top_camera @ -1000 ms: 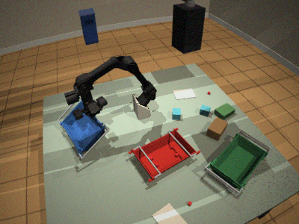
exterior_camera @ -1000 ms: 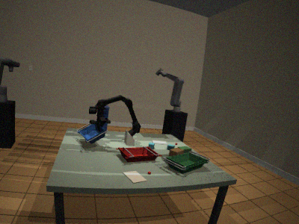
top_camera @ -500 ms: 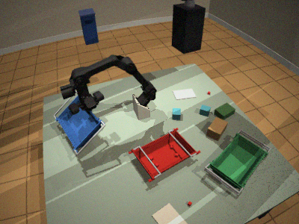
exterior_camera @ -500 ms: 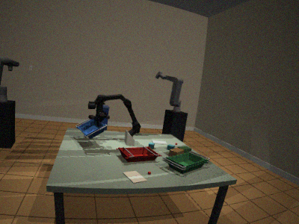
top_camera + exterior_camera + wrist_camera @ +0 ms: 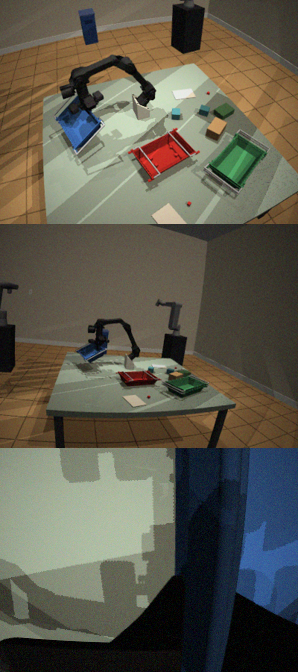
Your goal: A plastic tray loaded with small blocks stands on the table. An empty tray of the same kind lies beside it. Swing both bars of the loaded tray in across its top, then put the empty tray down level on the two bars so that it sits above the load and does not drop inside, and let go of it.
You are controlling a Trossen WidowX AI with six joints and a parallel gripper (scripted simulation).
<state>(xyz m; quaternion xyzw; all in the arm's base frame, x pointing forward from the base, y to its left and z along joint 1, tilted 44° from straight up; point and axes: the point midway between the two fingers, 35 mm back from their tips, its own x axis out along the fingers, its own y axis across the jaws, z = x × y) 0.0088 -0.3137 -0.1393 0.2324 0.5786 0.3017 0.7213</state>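
My gripper tip is now 80 mm to the left of the blue tray, 10 mm short of it and 10 mm above it. The rest, counted from my gripper tip: green block: 800 mm to the left, 240 mm ahead, 150 mm below; then orange block: 640 mm to the left, 340 mm ahead, 140 mm below.
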